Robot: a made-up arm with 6 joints. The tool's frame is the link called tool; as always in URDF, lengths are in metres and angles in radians. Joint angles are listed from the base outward. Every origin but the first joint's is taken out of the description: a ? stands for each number. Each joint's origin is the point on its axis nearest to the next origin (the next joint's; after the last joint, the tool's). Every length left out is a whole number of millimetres.
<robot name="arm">
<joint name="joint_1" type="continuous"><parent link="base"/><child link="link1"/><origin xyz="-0.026 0.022 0.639"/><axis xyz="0 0 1"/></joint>
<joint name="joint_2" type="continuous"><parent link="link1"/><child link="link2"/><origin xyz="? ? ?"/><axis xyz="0 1 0"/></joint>
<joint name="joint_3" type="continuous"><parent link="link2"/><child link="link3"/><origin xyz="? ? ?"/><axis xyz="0 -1 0"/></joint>
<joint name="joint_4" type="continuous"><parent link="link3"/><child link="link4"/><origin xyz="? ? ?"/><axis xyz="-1 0 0"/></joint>
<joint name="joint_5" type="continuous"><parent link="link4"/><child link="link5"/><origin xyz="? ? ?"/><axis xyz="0 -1 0"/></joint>
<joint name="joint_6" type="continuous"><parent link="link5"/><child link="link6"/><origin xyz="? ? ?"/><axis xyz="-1 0 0"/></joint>
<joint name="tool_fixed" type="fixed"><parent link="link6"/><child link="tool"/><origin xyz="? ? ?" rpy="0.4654 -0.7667 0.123"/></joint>
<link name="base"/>
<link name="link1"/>
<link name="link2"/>
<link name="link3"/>
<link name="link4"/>
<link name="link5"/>
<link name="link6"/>
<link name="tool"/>
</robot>
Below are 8 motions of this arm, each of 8 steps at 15 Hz.
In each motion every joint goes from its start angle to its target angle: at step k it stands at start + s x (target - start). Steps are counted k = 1, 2, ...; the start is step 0. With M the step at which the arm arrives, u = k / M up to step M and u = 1 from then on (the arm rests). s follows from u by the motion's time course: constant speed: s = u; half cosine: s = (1 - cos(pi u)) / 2; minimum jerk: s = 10 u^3 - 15 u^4 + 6 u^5.
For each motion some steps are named. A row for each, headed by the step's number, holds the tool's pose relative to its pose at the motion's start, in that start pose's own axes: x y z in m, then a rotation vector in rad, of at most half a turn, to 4 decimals.
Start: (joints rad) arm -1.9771 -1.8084 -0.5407 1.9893 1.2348 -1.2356
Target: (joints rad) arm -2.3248 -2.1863 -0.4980 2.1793 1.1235 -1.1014
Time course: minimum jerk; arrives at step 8
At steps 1, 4, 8:
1: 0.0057 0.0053 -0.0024 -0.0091 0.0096 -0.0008
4: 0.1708 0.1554 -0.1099 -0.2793 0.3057 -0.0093
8: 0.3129 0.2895 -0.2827 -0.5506 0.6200 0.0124

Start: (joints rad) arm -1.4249 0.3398 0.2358 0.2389 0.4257 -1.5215
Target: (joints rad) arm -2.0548 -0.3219 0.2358 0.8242 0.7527 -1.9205
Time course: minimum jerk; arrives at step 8
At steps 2, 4, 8:
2: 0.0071 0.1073 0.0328 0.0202 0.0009 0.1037
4: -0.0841 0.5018 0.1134 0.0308 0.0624 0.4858
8: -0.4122 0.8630 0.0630 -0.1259 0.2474 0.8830

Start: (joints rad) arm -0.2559 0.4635 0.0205 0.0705 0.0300 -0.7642
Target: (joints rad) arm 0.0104 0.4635 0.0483 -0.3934 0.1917 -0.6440
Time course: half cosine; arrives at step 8
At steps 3, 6, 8:
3: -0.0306 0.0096 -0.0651 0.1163 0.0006 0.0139
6: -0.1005 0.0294 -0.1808 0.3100 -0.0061 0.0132
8: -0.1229 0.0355 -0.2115 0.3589 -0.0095 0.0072

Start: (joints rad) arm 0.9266 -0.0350 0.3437 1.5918 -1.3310 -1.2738
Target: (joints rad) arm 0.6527 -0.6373 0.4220 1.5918 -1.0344 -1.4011
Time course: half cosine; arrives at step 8
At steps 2, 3, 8:
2: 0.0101 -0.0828 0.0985 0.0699 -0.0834 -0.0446
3: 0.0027 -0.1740 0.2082 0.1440 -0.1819 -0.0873
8: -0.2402 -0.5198 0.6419 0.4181 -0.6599 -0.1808

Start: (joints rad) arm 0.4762 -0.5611 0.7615 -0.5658 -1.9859 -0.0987
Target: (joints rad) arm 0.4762 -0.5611 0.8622 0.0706 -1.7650 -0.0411
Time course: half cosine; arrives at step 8
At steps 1, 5, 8:
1: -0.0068 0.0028 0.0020 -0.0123 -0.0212 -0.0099
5: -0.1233 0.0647 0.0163 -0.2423 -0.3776 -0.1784
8: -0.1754 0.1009 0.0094 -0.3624 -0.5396 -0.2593

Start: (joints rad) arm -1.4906 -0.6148 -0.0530 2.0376 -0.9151 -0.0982
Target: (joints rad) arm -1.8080 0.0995 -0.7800 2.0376 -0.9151 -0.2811
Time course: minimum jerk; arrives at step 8
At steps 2, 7, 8:
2: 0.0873 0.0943 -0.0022 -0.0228 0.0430 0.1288
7: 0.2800 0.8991 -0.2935 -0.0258 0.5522 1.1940
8: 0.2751 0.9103 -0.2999 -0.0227 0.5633 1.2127

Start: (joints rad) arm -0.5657 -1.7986 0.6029 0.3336 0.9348 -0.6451
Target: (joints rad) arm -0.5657 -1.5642 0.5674 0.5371 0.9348 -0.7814
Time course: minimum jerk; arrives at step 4
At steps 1, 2, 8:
1: -0.0241 -0.0168 -0.0117 0.0110 0.0261 -0.0219
2: -0.1214 -0.0766 -0.0548 0.0552 0.1247 -0.1091
8: -0.2551 -0.1406 -0.1042 0.1155 0.2453 -0.2262

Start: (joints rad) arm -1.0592 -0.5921 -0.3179 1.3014 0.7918 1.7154
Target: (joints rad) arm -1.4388 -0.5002 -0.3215 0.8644 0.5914 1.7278
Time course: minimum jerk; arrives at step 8
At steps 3, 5, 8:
3: 0.0101 0.0303 -0.0136 0.1622 0.0689 0.0510
5: 0.0157 0.0864 -0.0252 0.4244 0.1977 0.1303
8: 0.0125 0.1228 -0.0251 0.5822 0.2865 0.1740

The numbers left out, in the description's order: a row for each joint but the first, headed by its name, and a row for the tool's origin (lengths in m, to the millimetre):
joint_2: 0.009 0.014 0
joint_3: -0.029 0 0.897
joint_4: 0.553 0 0.013
joint_5: 0 -0.214 0.015
joint_6: 0.011 0 0.025
tool: 0 -0.003 0.019

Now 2 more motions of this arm.
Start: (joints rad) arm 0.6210 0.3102 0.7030 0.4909 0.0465 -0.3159
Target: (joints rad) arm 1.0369 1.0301 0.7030 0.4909 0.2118 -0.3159
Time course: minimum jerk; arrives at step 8
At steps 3, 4, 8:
3: -0.0357 -0.0119 -0.3060 0.1515 0.1422 0.0044
4: -0.0997 0.0272 -0.5512 0.2712 0.2626 0.0167
8: -0.3567 0.2403 -1.0237 0.5190 0.5432 0.0695

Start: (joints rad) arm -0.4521 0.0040 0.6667 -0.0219 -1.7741 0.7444
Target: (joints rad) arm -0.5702 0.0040 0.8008 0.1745 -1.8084 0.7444
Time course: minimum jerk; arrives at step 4
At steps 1, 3, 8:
1: -0.0143 0.0027 0.0030 -0.0064 -0.0065 -0.0299
3: -0.1208 0.0346 0.0190 -0.0455 -0.0546 -0.2648
8: -0.1342 0.0402 0.0201 -0.0494 -0.0607 -0.2961

